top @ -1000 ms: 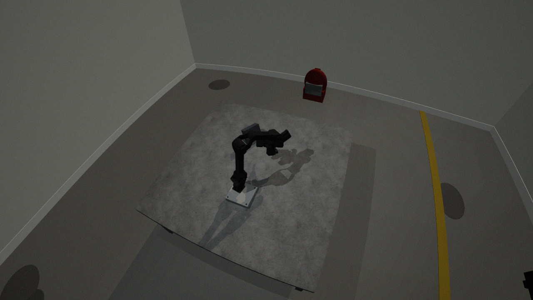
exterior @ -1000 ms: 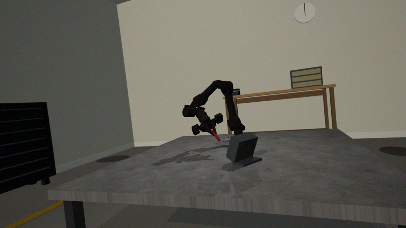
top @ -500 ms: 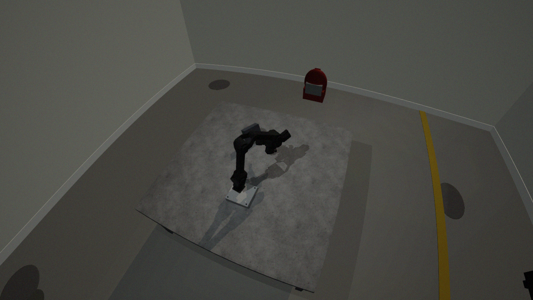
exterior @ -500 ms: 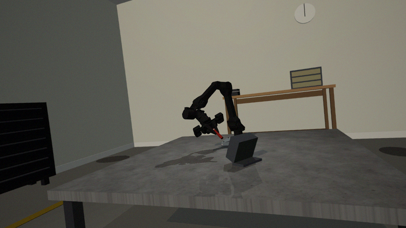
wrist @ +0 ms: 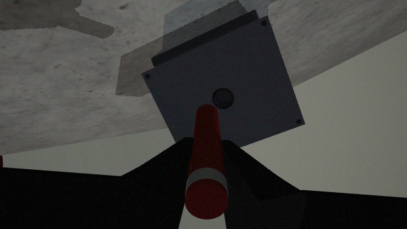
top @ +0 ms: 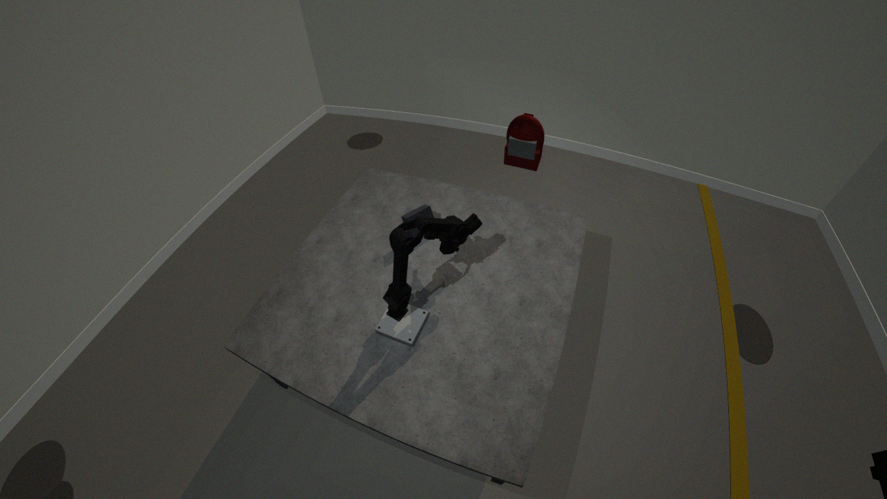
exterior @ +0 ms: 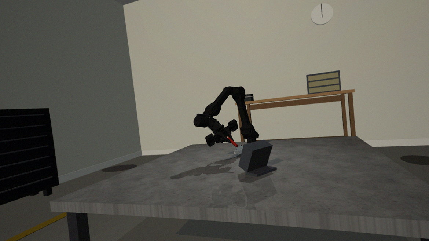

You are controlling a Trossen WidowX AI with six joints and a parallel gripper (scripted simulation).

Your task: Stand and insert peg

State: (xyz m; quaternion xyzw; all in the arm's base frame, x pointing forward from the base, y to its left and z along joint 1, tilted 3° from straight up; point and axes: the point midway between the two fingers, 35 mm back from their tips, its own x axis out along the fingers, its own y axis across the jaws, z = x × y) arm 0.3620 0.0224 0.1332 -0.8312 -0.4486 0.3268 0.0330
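My gripper tip is now 130 mm to the right of the grey sloped panel, 60 mm above it and 50 mm short of it. Also, from my gripper tip: red peg 10 mm to the right, 10 mm behind, 10 mm above.
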